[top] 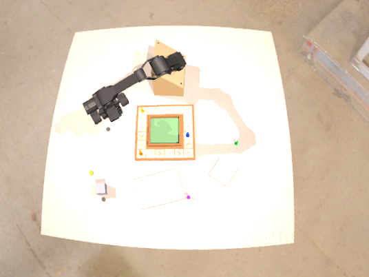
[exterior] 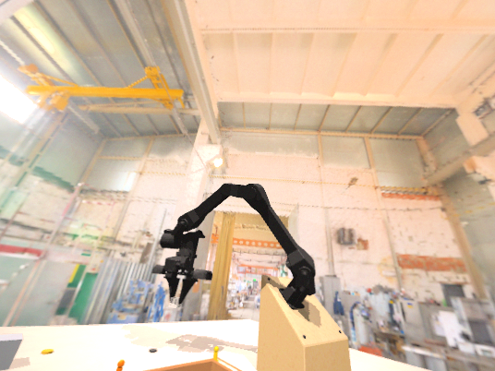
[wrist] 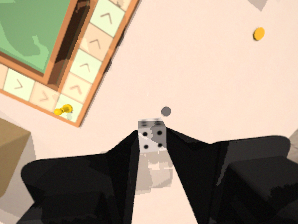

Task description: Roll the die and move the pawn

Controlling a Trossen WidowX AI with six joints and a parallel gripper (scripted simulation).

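The orange pawn is 150 mm ahead of my gripper tip, 140 mm to the left of it and 100 mm below it. Also, from my gripper tip: white die: right at my gripper tip; then yellow pawn: 80 mm behind, 130 mm to the left, 100 mm below; then green tray: 30 mm ahead, 250 mm to the left, 120 mm below.
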